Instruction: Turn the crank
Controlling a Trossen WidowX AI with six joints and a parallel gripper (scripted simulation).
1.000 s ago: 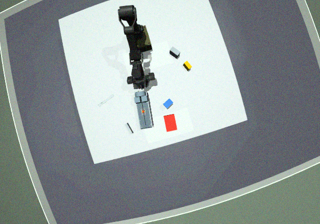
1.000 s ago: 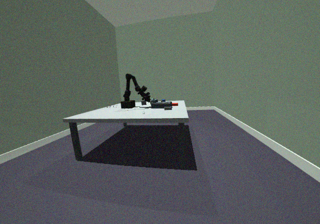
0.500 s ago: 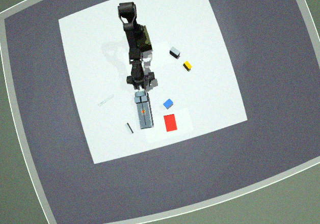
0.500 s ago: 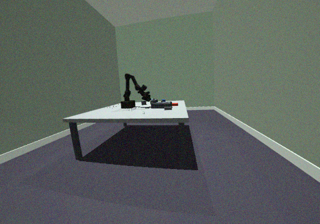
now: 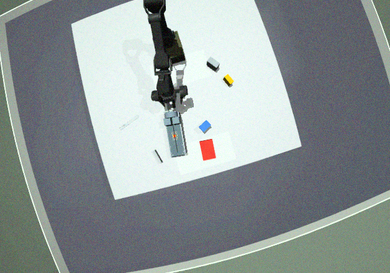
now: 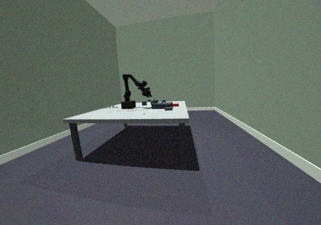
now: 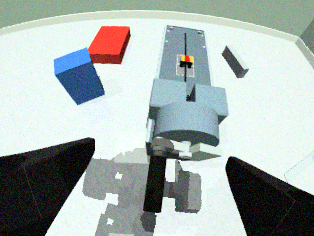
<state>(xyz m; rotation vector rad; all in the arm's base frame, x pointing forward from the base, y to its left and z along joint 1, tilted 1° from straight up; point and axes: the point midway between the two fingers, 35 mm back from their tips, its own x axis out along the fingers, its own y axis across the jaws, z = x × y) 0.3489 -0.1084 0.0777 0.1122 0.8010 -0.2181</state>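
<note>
Now: gripper tip 20 mm past the crank handle and 50 mm above it. Also, from my gripper tip: red pointer 160 mm ahead, 70 mm to the right, 70 mm below; flat red block 310 mm ahead, 80 mm to the left, 130 mm below; blue block 170 mm ahead, 120 mm to the left, 100 mm below.
</note>
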